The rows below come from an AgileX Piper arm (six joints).
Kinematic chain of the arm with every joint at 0, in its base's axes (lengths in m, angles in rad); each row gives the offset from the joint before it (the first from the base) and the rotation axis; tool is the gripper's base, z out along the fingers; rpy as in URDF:
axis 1: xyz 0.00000 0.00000 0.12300 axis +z
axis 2: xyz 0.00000 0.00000 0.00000 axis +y
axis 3: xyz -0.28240 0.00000 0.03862 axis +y
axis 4: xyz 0.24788 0.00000 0.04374 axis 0.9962 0 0.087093
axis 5: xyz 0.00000 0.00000 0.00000 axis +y
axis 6: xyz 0.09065 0.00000 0.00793 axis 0.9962 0 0.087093
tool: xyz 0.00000 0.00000 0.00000 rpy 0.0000 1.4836 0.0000
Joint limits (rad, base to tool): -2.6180..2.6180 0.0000..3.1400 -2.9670..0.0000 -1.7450..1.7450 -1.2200..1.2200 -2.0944..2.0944
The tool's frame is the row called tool.
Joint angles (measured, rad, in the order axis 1, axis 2, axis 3, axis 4, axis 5, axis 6), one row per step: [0.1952, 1.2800, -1.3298, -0.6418, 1.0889, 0.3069]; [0.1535, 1.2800, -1.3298, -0.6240, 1.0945, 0.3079]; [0.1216, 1.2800, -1.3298, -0.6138, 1.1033, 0.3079]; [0.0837, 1.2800, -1.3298, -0.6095, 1.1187, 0.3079]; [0.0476, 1.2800, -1.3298, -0.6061, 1.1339, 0.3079]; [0.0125, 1.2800, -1.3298, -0.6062, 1.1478, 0.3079]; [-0.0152, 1.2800, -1.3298, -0.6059, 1.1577, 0.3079]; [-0.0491, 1.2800, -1.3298, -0.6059, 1.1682, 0.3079]
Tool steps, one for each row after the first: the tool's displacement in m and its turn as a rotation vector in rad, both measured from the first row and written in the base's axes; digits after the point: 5 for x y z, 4 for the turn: [-0.00062, -0.00974, -0.00109, 0.0177, 0.0072, -0.0432]; [-0.00166, -0.01751, -0.00196, 0.0273, 0.0156, -0.0788]; [-0.00359, -0.02733, -0.00283, 0.0313, 0.0283, -0.1250]; [-0.00583, -0.03661, -0.00365, 0.0349, 0.0406, -0.1694]; [-0.00829, -0.04571, -0.00423, 0.0354, 0.0513, -0.2125]; [-0.01038, -0.05274, -0.00465, 0.0365, 0.0590, -0.2459]; [-0.01309, -0.06123, -0.00508, 0.0377, 0.0670, -0.2858]
